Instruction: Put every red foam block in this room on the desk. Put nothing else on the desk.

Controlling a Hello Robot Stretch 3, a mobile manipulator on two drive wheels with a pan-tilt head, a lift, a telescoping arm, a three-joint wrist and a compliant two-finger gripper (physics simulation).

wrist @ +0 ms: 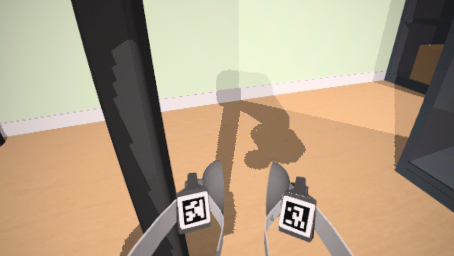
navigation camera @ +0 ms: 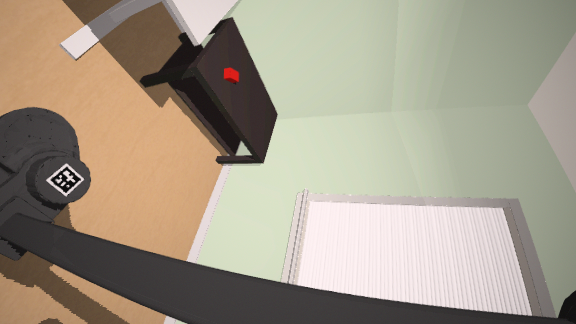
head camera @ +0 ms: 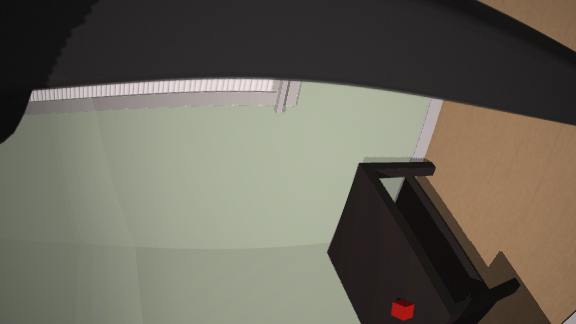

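A red foam block sits on top of a small dark table against the green wall. The white desk shows in part at the top of the navigation view, beside the dark table's far end, with its pale leg reaching out over the floor. My gripper is open and empty above the wooden floor in the wrist view. The red block does not show in the wrist view.
A window with white blinds is on the wall. A black bar of the robot crosses both upper views; a dark post stands left of the gripper. A dark shelf unit with a brown box stands at the right.
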